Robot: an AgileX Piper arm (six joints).
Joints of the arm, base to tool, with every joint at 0 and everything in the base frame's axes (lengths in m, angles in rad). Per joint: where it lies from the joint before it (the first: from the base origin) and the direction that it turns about. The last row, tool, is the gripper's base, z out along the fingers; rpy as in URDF.
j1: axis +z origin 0 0 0.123
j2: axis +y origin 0 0 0
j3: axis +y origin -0.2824 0 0.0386
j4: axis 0.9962 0 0.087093 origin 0.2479 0 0.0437
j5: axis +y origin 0 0 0
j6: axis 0.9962 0 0.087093 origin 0.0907 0 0.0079
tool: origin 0 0 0 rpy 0 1.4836 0
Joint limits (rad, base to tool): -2.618..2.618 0..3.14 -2.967..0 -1.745..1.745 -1.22..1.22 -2.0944..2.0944
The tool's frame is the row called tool.
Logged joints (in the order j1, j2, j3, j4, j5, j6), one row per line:
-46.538 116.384 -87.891 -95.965 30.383 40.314
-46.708 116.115 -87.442 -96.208 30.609 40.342
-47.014 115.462 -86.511 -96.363 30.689 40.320
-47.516 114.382 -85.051 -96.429 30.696 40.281
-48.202 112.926 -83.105 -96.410 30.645 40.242
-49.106 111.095 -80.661 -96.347 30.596 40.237
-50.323 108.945 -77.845 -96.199 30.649 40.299
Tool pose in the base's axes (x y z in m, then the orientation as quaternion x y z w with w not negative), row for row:
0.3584 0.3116 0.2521 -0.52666 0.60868 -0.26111 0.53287
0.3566 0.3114 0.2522 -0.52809 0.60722 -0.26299 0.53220
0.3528 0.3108 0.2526 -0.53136 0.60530 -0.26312 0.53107
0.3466 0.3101 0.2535 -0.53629 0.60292 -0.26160 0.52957
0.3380 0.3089 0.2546 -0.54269 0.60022 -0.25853 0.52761
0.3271 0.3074 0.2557 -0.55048 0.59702 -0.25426 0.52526
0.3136 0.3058 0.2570 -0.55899 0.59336 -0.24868 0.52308
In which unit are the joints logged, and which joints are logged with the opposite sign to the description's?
The joints are logged in degrees. Opposite sign: j1.
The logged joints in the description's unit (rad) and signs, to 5 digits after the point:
0.81224 2.03128 -1.53399 -1.67491 0.53028 0.70361
0.81521 2.02659 -1.52615 -1.67915 0.53423 0.70410
0.82055 2.01519 -1.50990 -1.68185 0.53562 0.70372
0.82931 1.99634 -1.48442 -1.68300 0.53575 0.70304
0.84128 1.97093 -1.45046 -1.68267 0.53486 0.70236
0.85706 1.93897 -1.40780 -1.68157 0.53400 0.70227
0.87830 1.90145 -1.35865 -1.67899 0.53493 0.70335

